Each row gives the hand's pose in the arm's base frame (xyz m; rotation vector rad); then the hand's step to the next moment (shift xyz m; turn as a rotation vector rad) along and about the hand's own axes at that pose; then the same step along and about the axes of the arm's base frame.
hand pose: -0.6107 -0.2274 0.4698 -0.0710 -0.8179 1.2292
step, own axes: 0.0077 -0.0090 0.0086 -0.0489 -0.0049 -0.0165
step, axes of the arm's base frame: 0.0029 0.0000 0.0143 0.0090 -0.0374 -0.0348
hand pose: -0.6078 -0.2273 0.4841 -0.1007 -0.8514 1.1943
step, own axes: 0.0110 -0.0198 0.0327 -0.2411 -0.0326 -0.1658
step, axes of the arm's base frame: -0.0040 -0.0103 0.0382 0.1038 -0.1577 -0.2259
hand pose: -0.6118 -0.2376 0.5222 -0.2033 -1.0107 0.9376
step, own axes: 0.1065 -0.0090 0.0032 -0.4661 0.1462 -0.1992
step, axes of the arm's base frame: 0.0233 0.0735 0.0741 -0.0161 -0.2087 -0.4842
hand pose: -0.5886 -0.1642 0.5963 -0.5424 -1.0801 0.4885
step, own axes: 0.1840 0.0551 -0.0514 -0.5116 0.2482 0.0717
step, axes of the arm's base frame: 0.1131 0.1467 0.0723 -0.2925 -0.1114 -0.4801
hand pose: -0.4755 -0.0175 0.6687 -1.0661 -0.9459 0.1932
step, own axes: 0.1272 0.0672 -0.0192 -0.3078 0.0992 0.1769
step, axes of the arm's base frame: 0.1111 0.0922 0.0146 -0.2893 -0.0044 -0.2284
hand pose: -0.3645 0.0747 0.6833 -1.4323 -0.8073 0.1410
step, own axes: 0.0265 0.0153 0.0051 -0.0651 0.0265 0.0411
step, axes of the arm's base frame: 0.0223 0.0213 -0.0035 -0.0612 0.0031 -0.0536
